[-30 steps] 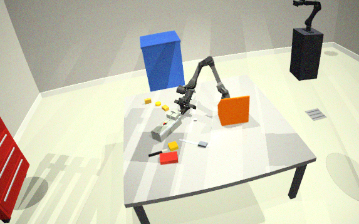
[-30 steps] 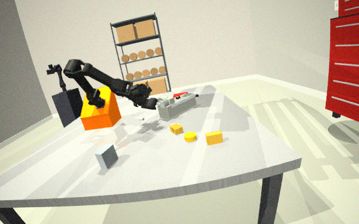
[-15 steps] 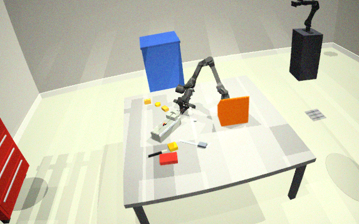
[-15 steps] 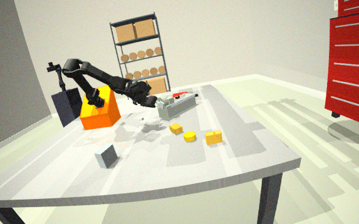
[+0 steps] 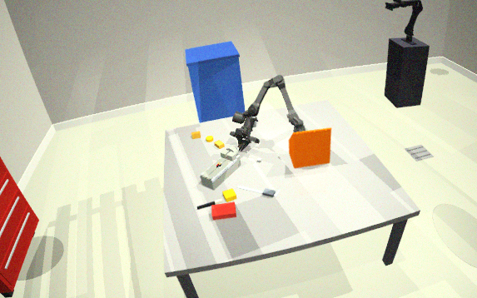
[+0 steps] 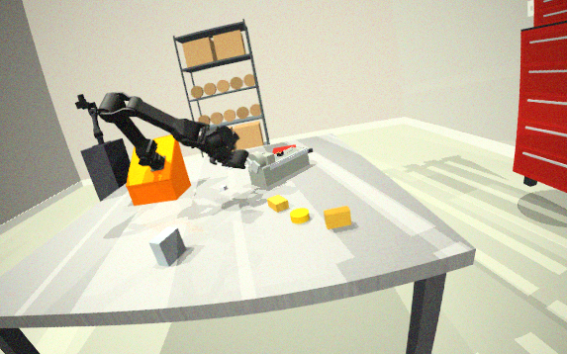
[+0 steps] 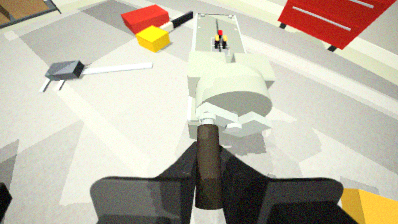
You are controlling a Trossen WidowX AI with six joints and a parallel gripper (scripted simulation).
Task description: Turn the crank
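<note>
Right now my gripper tip is 1 cm past the dark brown crank handle, 1 cm to the left of it and 3 cm below it. Also, from my gripper tip: yellow block (9 cm ahead, 31 cm to the left, 7 cm below); grey cube (13 cm behind, 42 cm to the right, 5 cm below); red pointer (14 cm ahead, 12 cm to the left).
</note>
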